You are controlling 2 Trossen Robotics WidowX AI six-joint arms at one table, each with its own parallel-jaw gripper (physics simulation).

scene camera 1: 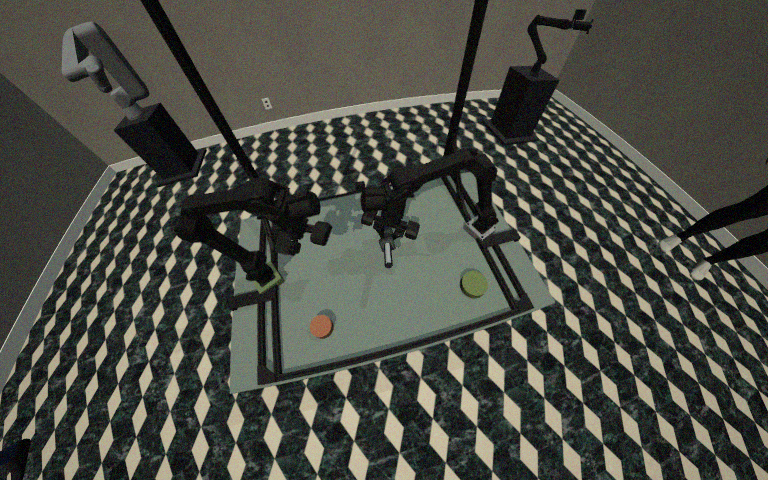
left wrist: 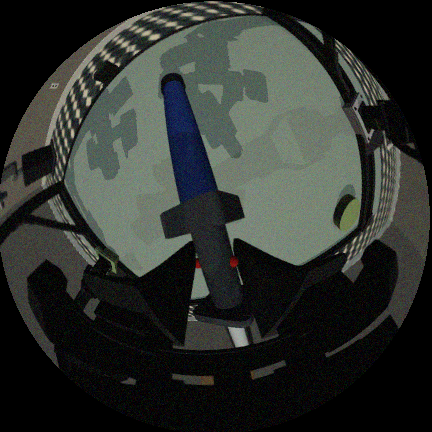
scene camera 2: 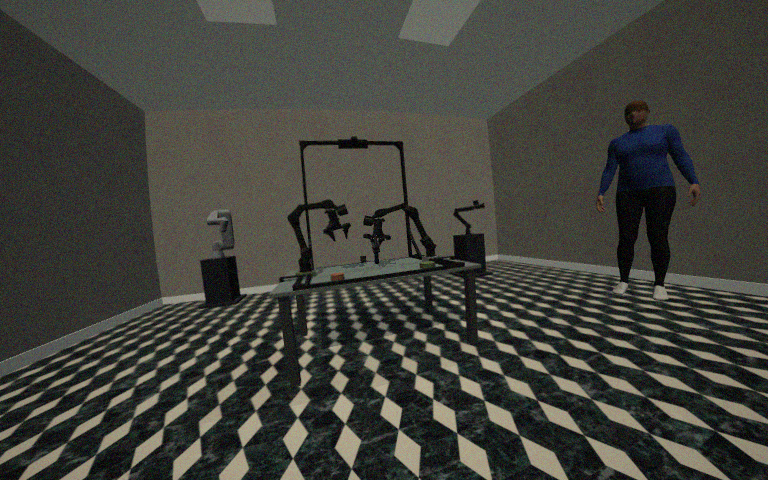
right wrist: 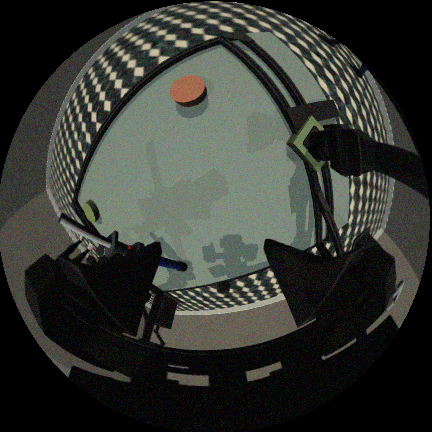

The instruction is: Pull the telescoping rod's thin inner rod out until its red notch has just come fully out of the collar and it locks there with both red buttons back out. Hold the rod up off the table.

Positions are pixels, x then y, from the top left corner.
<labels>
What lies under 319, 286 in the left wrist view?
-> The left gripper.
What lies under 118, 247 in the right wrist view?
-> A telescoping rod.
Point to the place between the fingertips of the right gripper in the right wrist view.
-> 212, 246
</labels>
